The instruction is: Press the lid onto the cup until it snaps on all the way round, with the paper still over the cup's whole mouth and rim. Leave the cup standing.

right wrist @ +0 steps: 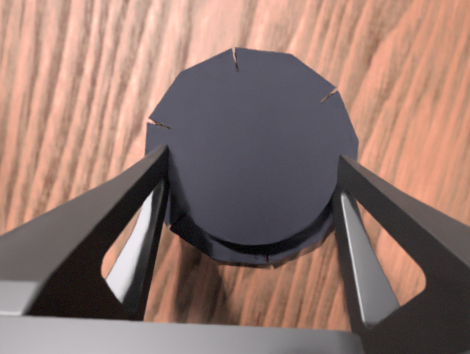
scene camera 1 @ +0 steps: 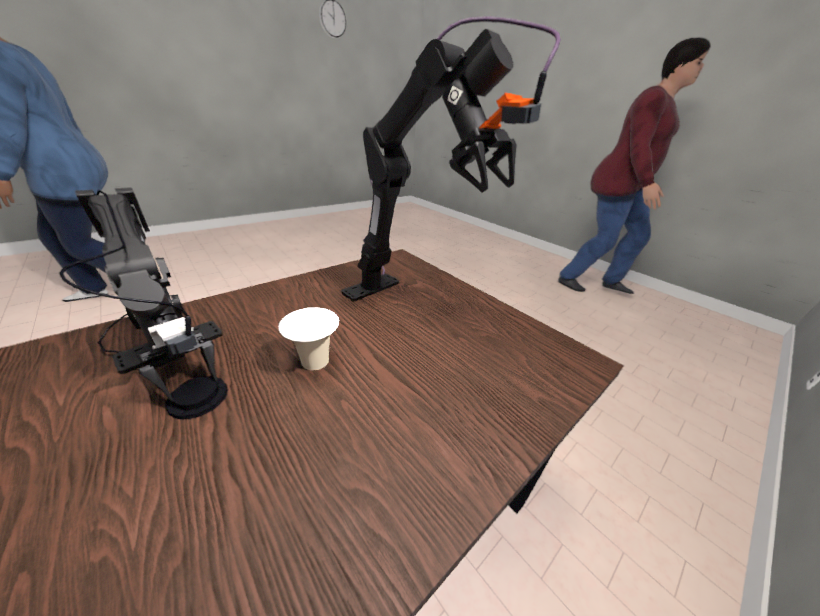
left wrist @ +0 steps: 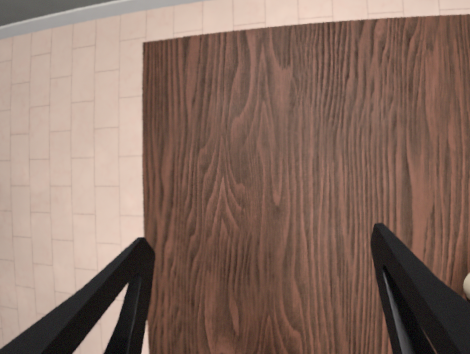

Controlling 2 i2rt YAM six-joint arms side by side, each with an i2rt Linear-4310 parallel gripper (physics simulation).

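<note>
The cream cup stands upright mid-table; a sliver of the cup shows at the right edge in the left wrist view. A round white paper lies over its mouth and hides the rim. The black lid lies on the table to the left of the cup in scene camera 1, apart from it. My right gripper is shut on the lid, one finger against each side of its raised round part. My left gripper is open and empty, high up beyond the table's far edge.
The brown wooden table carries the left arm's base at its far edge, behind the cup. A person in blue stands behind the right arm; a person in dark red is at the right, off the table.
</note>
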